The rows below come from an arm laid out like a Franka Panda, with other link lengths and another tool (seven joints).
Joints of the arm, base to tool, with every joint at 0 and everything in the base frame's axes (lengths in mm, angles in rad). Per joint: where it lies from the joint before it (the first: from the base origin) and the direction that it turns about. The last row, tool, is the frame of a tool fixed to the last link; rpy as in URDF.
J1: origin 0 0 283.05 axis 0 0 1
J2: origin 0 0 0 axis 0 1 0
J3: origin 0 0 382.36 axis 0 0 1
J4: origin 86.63 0 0 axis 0 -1 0
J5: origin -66 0 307.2 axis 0 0 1
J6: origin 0 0 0 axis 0 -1 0
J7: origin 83.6 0 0 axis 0 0 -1
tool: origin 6 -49 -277.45 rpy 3.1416 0.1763 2.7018
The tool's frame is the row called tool.
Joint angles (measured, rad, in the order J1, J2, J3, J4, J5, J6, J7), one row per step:
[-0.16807, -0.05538, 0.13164, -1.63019, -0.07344, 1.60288, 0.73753]
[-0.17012, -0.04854, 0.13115, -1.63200, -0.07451, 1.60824, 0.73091]
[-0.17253, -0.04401, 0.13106, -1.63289, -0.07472, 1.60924, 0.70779]
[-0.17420, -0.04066, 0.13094, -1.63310, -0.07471, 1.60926, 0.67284]
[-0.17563, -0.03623, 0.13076, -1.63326, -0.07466, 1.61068, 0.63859]
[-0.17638, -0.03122, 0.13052, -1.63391, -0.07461, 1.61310, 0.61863]
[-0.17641, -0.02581, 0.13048, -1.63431, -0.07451, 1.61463, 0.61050]
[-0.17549, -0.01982, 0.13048, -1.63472, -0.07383, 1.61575, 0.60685]
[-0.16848, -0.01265, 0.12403, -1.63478, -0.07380, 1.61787, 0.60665]
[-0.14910, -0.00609, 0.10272, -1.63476, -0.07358, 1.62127, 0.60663]
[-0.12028, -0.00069, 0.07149, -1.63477, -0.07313, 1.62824, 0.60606]
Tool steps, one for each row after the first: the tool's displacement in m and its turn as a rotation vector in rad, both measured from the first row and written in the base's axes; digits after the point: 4 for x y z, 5 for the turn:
[0.0024, -0.0018, -0.0033, -0.00018, 0.00379, 0.00449]
[0.0039, -0.0038, -0.0055, -0.00007, 0.01003, 0.02511]
[0.0058, -0.0056, -0.0069, -0.00008, 0.01634, 0.05815]
[0.0081, -0.0074, -0.0088, 0.00021, 0.02218, 0.09079]
[0.0103, -0.0085, -0.0111, 0.00091, 0.02690, 0.10989]
[0.0118, -0.0089, -0.0136, 0.00203, 0.03168, 0.11805]
[0.0133, -0.0085, -0.0164, 0.00397, 0.03702, 0.12269]
[0.0150, -0.0085, -0.0196, 0.00554, 0.04195, 0.12362]
[0.0168, -0.0095, -0.0224, 0.00707, 0.04489, 0.12198]
[0.0194, -0.0107, -0.0245, 0.00799, 0.04325, 0.12065]

